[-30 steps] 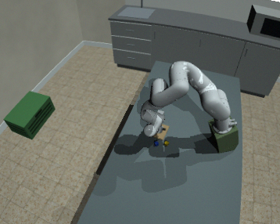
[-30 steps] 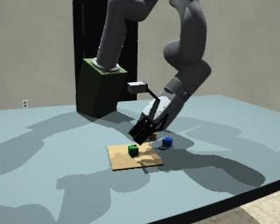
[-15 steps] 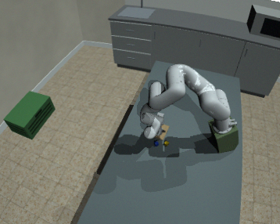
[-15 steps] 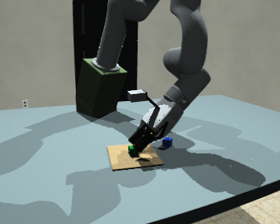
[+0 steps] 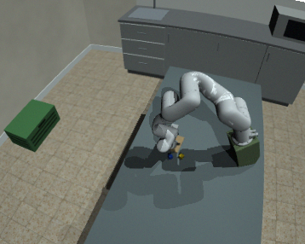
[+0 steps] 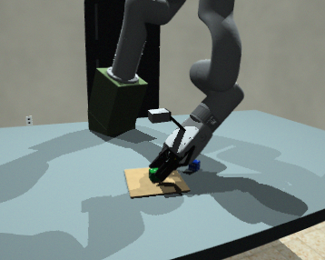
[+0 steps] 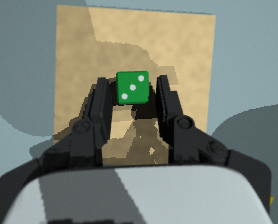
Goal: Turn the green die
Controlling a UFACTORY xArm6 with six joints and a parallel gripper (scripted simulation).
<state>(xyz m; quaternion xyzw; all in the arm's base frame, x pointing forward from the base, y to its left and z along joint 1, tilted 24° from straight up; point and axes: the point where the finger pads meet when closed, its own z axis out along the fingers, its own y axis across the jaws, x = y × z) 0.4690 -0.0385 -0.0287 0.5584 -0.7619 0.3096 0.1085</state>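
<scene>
My gripper is now 2 cm to the left of the green die and 2 cm above it. Also, from my hand: yellow die 8 cm behind, 10 cm to the left, 2 cm below; then tan mat 2 cm to the right, 3 cm below; then blue die 1 cm behind, 11 cm to the left, 2 cm below.
</scene>
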